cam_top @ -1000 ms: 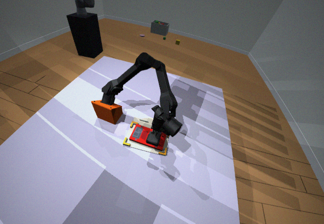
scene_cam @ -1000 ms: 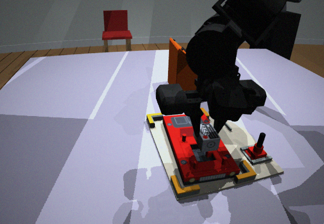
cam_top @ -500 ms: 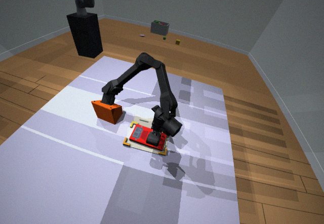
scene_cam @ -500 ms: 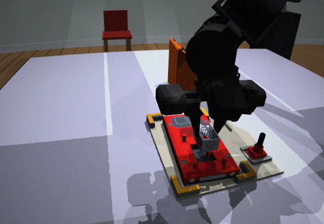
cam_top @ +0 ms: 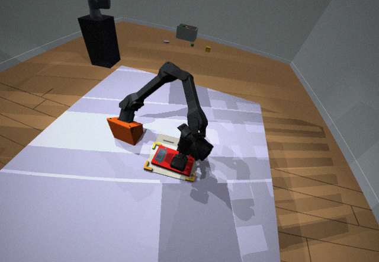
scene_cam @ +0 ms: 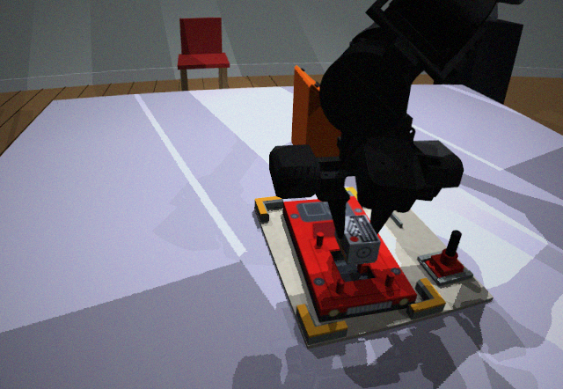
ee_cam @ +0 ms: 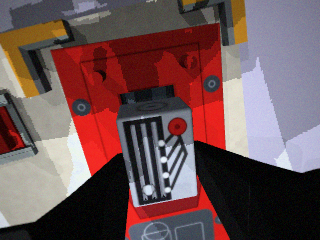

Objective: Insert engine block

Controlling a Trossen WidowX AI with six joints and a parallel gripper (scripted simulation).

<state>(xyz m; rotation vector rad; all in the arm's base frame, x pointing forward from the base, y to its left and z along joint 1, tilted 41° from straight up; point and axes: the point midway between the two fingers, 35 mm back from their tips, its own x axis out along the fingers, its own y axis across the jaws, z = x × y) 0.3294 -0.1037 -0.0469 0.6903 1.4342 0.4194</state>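
Right now the grey engine block is 10 mm below my gripper tip. The rest, counted from my gripper tip: black post (120 mm to the left, 30 mm below, 30 mm ahead).
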